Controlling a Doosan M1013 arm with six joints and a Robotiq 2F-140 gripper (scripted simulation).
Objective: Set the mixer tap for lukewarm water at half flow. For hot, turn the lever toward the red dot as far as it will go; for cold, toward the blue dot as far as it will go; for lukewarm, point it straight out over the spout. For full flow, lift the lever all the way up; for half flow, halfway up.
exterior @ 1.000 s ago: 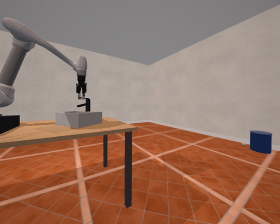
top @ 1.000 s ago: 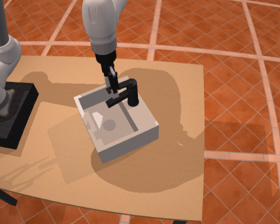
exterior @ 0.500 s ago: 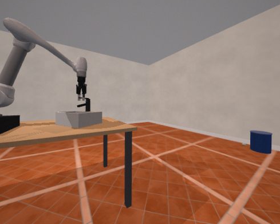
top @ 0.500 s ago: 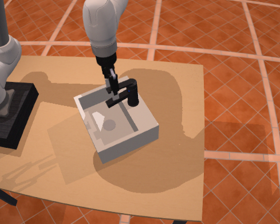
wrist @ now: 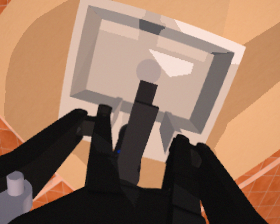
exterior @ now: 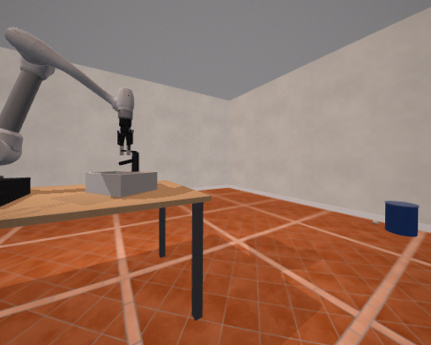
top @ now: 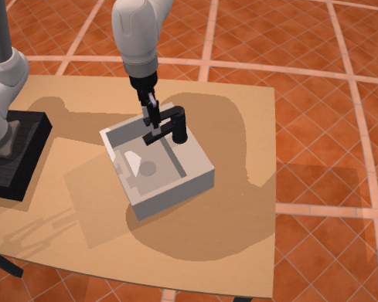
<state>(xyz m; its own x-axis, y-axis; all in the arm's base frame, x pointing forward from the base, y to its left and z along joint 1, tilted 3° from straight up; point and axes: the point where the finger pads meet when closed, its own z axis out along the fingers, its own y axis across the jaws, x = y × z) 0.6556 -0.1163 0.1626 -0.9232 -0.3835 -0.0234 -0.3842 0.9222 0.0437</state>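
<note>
My hand is 3 cm short of the lever and 1 cm to the right of it. From my hand the other things lie so: black mixer tap 6 cm ahead, 5 cm below, 2 cm to the left; then grey sink basin 23 cm below, 3 cm behind, 1 cm to the right.
</note>
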